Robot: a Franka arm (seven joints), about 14 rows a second.
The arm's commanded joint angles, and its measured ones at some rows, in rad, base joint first. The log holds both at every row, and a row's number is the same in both.
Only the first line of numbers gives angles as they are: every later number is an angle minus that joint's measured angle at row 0.
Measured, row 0: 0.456, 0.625, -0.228, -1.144, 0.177, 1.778, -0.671
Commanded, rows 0 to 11: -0.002, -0.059, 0.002, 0.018, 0.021, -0.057, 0.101; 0.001, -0.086, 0.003, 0.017, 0.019, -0.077, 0.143; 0.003, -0.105, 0.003, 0.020, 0.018, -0.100, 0.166; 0.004, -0.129, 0.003, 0.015, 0.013, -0.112, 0.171; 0.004, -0.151, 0.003, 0.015, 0.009, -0.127, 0.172; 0.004, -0.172, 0.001, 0.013, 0.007, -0.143, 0.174; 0.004, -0.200, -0.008, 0.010, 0.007, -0.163, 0.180; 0.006, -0.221, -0.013, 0.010, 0.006, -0.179, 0.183; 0.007, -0.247, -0.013, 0.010, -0.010, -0.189, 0.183; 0.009, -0.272, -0.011, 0.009, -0.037, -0.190, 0.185; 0.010, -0.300, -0.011, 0.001, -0.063, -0.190, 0.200; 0.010, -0.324, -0.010, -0.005, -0.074, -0.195, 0.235
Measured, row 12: 0.001, -0.258, -0.010, 0.030, -0.037, -0.183, 0.174
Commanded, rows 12 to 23: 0.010, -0.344, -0.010, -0.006, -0.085, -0.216, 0.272; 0.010, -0.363, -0.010, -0.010, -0.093, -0.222, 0.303; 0.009, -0.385, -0.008, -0.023, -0.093, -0.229, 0.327; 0.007, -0.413, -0.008, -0.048, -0.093, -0.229, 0.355; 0.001, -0.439, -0.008, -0.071, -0.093, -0.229, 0.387; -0.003, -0.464, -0.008, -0.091, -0.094, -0.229, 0.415; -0.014, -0.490, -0.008, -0.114, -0.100, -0.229, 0.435; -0.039, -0.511, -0.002, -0.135, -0.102, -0.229, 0.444; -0.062, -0.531, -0.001, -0.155, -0.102, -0.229, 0.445; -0.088, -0.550, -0.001, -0.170, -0.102, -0.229, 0.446; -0.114, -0.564, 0.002, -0.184, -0.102, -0.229, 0.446; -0.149, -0.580, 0.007, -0.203, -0.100, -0.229, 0.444
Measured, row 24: -0.093, -0.513, -0.013, -0.123, -0.092, -0.233, 0.418
